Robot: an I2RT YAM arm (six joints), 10 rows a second.
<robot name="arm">
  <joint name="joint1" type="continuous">
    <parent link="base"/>
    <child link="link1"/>
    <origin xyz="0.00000 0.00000 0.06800"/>
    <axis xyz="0 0 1"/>
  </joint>
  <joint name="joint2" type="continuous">
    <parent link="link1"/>
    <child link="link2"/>
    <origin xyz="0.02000 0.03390 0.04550" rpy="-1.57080 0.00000 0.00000"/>
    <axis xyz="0 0 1"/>
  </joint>
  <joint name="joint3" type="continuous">
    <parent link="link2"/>
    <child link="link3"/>
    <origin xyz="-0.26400 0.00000 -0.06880" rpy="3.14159 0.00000 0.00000"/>
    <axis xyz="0 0 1"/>
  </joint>
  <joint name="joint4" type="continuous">
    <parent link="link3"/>
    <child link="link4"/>
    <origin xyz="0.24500 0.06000 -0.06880"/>
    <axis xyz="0 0 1"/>
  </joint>
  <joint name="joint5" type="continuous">
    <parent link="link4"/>
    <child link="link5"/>
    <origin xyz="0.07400 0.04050 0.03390" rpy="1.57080 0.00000 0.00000"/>
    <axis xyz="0 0 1"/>
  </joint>
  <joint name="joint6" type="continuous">
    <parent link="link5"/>
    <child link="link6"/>
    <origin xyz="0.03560 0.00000 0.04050" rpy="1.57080 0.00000 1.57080"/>
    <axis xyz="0 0 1"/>
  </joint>
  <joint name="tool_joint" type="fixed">
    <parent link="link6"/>
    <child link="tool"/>
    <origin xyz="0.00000 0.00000 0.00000" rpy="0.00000 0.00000 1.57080"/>
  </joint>
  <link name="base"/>
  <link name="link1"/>
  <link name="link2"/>
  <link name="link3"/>
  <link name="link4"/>
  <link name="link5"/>
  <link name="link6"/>
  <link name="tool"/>
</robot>
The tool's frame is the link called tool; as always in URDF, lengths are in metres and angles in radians. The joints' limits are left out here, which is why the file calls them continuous.
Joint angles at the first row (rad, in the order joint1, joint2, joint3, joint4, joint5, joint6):
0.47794, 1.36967, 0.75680, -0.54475, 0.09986, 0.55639
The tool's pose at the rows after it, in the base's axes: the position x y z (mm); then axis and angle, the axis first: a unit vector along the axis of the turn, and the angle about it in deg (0 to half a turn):
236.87 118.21 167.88 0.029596 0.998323 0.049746 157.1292
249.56 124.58 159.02 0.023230 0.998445 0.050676 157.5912
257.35 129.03 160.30 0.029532 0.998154 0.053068 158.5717
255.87 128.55 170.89 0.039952 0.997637 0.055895 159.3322
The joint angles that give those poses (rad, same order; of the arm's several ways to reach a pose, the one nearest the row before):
0.47699, 1.47247, 0.79201, -0.49201, 0.10507, 0.51503
0.47532, 1.54700, 0.82314, -0.45418, 0.09666, 0.50260
0.47550, 1.58254, 0.86677, -0.47582, 0.08709, 0.51793
0.47548, 1.56030, 0.89300, -0.53416, 0.07982, 0.54061

